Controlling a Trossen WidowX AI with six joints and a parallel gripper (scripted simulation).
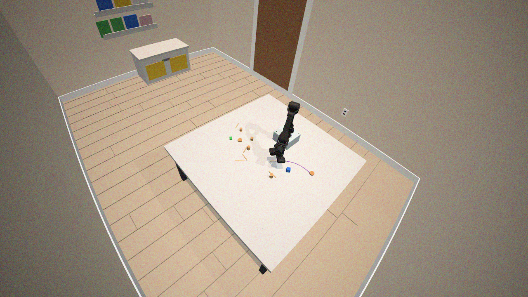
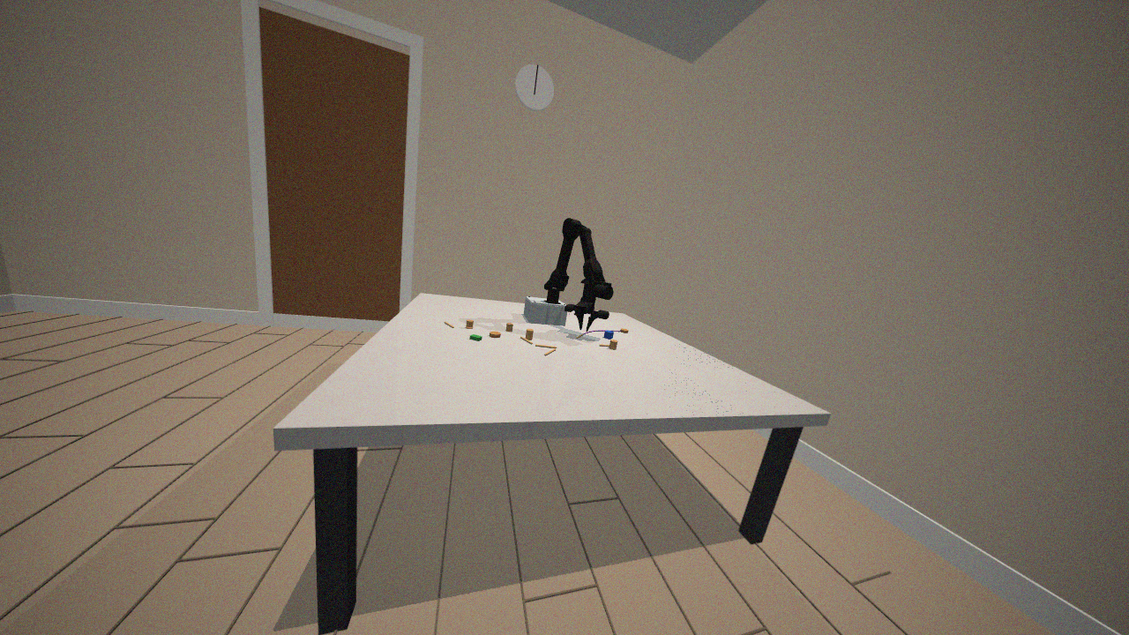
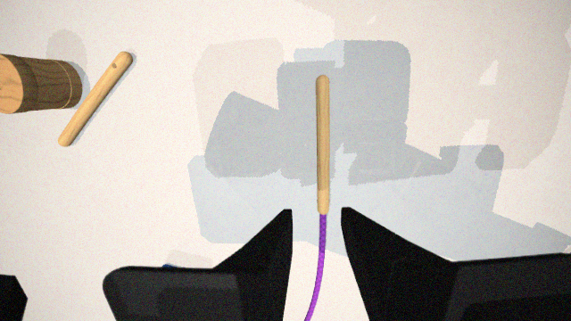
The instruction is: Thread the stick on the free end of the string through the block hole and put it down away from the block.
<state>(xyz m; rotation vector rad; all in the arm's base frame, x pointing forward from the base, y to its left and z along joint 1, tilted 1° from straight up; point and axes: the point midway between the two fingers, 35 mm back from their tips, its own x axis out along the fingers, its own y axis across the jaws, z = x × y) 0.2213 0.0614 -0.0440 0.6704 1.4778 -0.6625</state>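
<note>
Right now my gripper tip is 2 cm above the purple string and 1 cm past it. Also, from my gripper tip: thin wooden stick: 2 cm below, 1 cm to the right; blue wooden block: 12 cm to the left, 3 cm ahead, 1 cm below; short round wooden block: 16 cm ahead, 4 cm to the left, 1 cm below.
</note>
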